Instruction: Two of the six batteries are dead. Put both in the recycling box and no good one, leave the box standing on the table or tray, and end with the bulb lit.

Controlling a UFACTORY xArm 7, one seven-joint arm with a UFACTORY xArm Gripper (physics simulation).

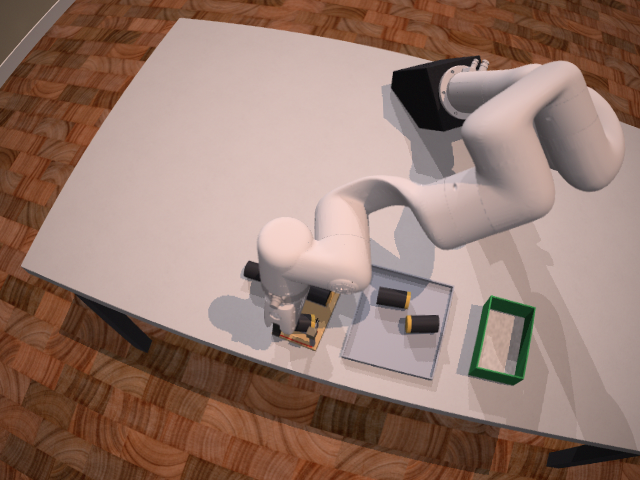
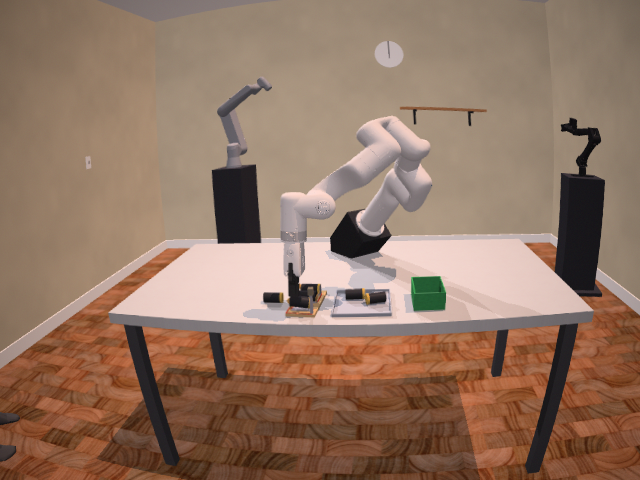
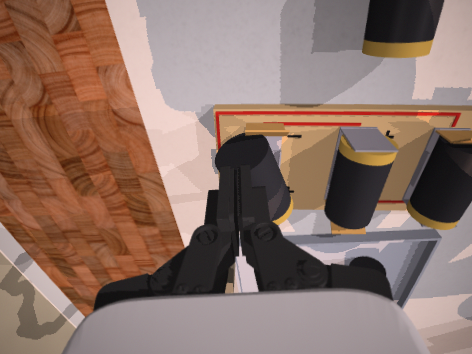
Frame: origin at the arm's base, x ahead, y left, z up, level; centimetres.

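Seen in the pictures: gripper, between the fingertips: point(image 2: 293, 296) point(image 3: 237, 185); arm's base, origin of its link: point(image 1: 462, 92) point(image 2: 369, 223).
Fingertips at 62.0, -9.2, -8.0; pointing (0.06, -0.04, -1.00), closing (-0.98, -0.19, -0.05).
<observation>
Pixels of each thing's top centre, then the offset from my fingertips to it, as dx, dy, dz. "*": a spot on its surface instead.
- end battery, centre of its top: point(image 3: 258, 206) point(image 1: 296, 318) point(image 2: 299, 294) -1.4, +1.3, +0.2
- middle battery, centre of its top: point(image 3: 365, 196) point(image 1: 313, 288) point(image 2: 306, 290) -8.4, +0.8, -1.4
- far battery, centre of its top: point(image 3: 464, 197) point(image 2: 310, 283) -14.8, +0.0, -1.4
- loose battery, centre of its top: point(image 1: 260, 269) point(image 2: 272, 292) -7.3, -10.4, -2.6
- green box, centre of its top: point(image 1: 507, 336) point(image 2: 428, 284) -16.4, +38.5, +0.0
- grey tray, centre of its top: point(image 3: 324, 294) point(image 1: 400, 320) point(image 2: 362, 300) -11.9, +18.0, -4.8
- thin post with a brown block, a spot on its surface: point(image 1: 311, 332) point(image 2: 310, 288) * +0.5, +5.6, +3.3
My gripper point(image 2: 293, 295) point(image 3: 237, 185) is shut and empty, its tips against or just over the end battery point(image 3: 272, 185) point(image 2: 299, 301). That battery lies askew in the end bay of the wooden holder point(image 1: 324, 316) point(image 3: 310, 170), yellow end toward the tray. A middle battery point(image 3: 359, 190) and a far battery point(image 3: 442, 185) sit in the other bays. A loose battery point(image 1: 252, 271) point(image 2: 272, 297) point(image 3: 402, 22) lies left of the holder. Two batteries point(image 1: 392, 297) point(image 1: 422, 323) lie in the tray. The green box point(image 1: 496, 376) point(image 2: 429, 299) stands upright and empty. No lit bulb can be made out.
The grey tray point(image 1: 387, 367) point(image 2: 361, 313) stands between holder and box. A thin post with a brown block point(image 1: 311, 332) point(image 2: 310, 291) rises at the holder's front edge, close to the fingers. The table's front edge point(image 1: 232, 350) is near. The arm hides part of the holder from above.
</observation>
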